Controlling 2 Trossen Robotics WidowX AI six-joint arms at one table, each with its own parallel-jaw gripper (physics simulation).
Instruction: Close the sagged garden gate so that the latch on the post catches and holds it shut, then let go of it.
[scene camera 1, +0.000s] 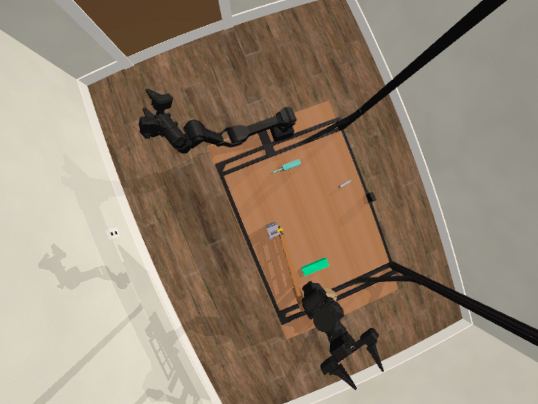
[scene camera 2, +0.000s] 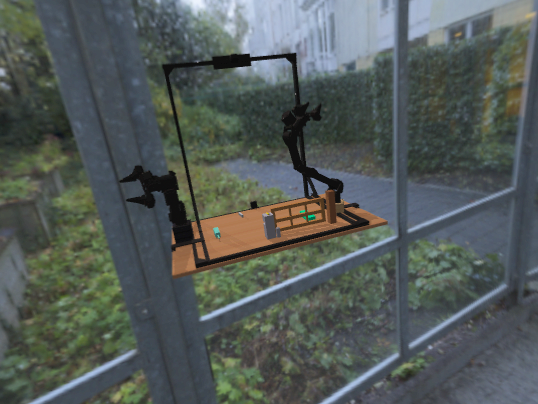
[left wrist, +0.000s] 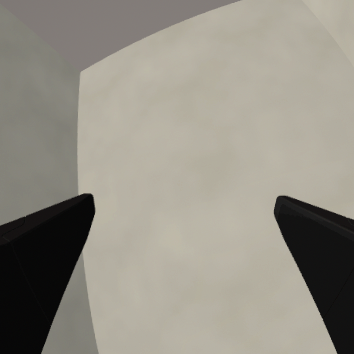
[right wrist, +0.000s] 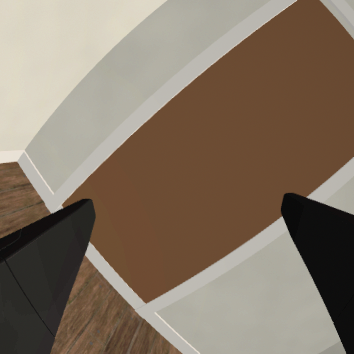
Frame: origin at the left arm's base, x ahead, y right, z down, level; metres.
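Seen in the pictures: left gripper, fingertip midpoint: (scene camera 1: 369, 380) (scene camera 2: 314, 103) (left wrist: 186, 204); right gripper, fingertip midpoint: (scene camera 1: 145, 99) (scene camera 2: 122, 190) (right wrist: 189, 205); left arm's base at its link origin: (scene camera 2: 335, 201); right arm's base at its link origin: (scene camera 1: 282, 125) (scene camera 2: 181, 223).
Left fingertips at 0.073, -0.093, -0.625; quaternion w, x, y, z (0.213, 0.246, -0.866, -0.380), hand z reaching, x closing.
Offsets run from my left fingertips to a thing's top centre, as dx, dy, dz. "*": to the spot under its first point. Level surfaces: height alone.
The orange-brown gate @(+0.146, -0.196, +0.534) (scene camera 1: 289, 263) (scene camera 2: 300, 204) stands upright between a wooden post @(* -0.058, -0.091, +0.600) (scene camera 2: 331, 207) and a grey latch post @(* +0.285, -0.276, +0.563) (scene camera 1: 272, 231) (scene camera 2: 270, 226). Its free end is at or very near the grey post, where a yellow piece @(* +0.296, -0.237, +0.567) (scene camera 1: 280, 230) shows. I cannot tell whether the latch has caught. My left gripper (scene camera 1: 369, 379) (scene camera 2: 313, 104) (left wrist: 186, 204) is open and empty, high and away from the gate, beyond the table edge. My right gripper (scene camera 1: 145, 100) (scene camera 2: 124, 190) (right wrist: 189, 205) is open and empty, off the table's other side. My left arm hides the hinge end in scene camera 1.
A green block @(+0.105, +0.006, +0.669) (scene camera 1: 315, 266) (scene camera 2: 309, 216) lies beside the gate. A teal tool @(+0.631, -0.245, +0.674) (scene camera 1: 291, 165) (scene camera 2: 216, 232) and a small pale stick @(+0.599, +0.105, +0.685) (scene camera 1: 345, 184) (scene camera 2: 241, 214) lie on the wooden table @(dz +0.704) (scene camera 1: 320, 215). A black frame (scene camera 2: 180, 145) rises around the table.
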